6 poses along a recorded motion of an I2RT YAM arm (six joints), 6.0 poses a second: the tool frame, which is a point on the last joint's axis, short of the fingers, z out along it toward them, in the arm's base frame.
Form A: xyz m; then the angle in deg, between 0 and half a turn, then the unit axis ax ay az.
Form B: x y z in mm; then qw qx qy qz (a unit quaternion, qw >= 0). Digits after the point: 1 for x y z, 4 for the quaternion.
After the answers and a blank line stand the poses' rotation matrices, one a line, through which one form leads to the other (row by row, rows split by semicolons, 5 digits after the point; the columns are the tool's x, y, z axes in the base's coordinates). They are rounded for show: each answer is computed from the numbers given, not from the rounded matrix.
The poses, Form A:
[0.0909, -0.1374, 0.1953, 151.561, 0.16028, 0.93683, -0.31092]
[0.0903, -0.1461, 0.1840, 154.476, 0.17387, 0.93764, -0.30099]
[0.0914, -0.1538, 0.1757, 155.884, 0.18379, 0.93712, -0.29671]
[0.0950, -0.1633, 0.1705, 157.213, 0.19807, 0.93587, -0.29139]
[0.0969, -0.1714, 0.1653, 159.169, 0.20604, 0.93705, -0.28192]
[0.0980, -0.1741, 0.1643, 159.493, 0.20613, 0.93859, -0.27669]
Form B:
[90.9, -137.4, 195.3, 0.2456, 0.1554, 0.9081, -0.3014]
[90.3, -146.1, 184.0, 0.2209, 0.1696, 0.9145, -0.2936]
[91.4, -153.8, 175.7, 0.2089, 0.1797, 0.9164, -0.2902]
[95.0, -163.3, 170.5, 0.1975, 0.1942, 0.9174, -0.2856]
[96.9, -171.4, 165.3, 0.1808, 0.2026, 0.9216, -0.2773]
[98.0, -174.1, 164.3, 0.1780, 0.2028, 0.9236, -0.2723]

-0.83105 0.43025 0.35248; 0.13412 0.77005 -0.62373; -0.53979 -0.47107 -0.69765
-0.84489 0.43984 0.30446; 0.18045 0.77014 -0.61182; -0.50358 -0.46198 -0.73006
-0.84811 0.45066 0.27859; 0.20820 0.76700 -0.60693; -0.48720 -0.45674 -0.74433
-0.84655 0.46913 0.25154; 0.24341 0.76141 -0.60084; -0.47340 -0.44741 -0.75876
-0.85250 0.47378 0.22085; 0.27327 0.76411 -0.58435; -0.44561 -0.43781 -0.78087
-0.85434 0.47161 0.21835; 0.27775 0.76945 -0.57515; -0.43926 -0.43073 -0.78837

